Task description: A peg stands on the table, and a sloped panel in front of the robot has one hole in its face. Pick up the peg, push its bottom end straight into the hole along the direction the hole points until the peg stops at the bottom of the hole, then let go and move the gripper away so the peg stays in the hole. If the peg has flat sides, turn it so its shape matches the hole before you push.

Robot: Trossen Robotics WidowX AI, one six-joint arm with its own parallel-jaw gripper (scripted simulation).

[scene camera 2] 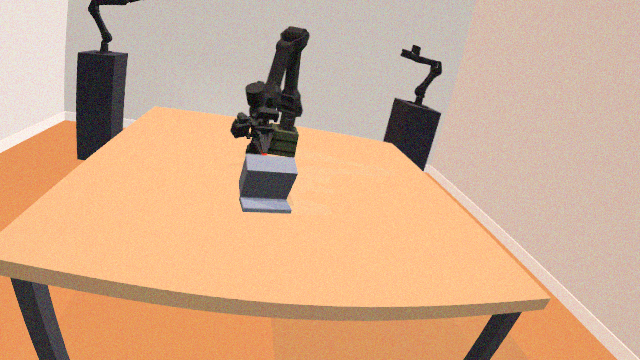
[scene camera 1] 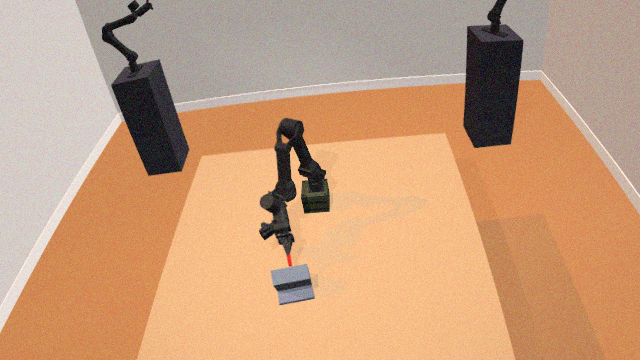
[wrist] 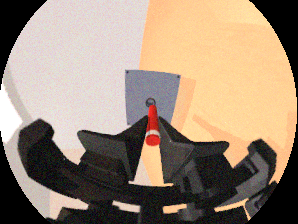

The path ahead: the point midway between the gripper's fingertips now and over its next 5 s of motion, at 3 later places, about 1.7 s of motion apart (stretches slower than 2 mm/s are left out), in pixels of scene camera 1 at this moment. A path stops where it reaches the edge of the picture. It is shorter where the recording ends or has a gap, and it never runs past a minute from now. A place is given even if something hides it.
My gripper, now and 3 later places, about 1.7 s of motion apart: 288, 255; 287, 258; 288, 261; 289, 266
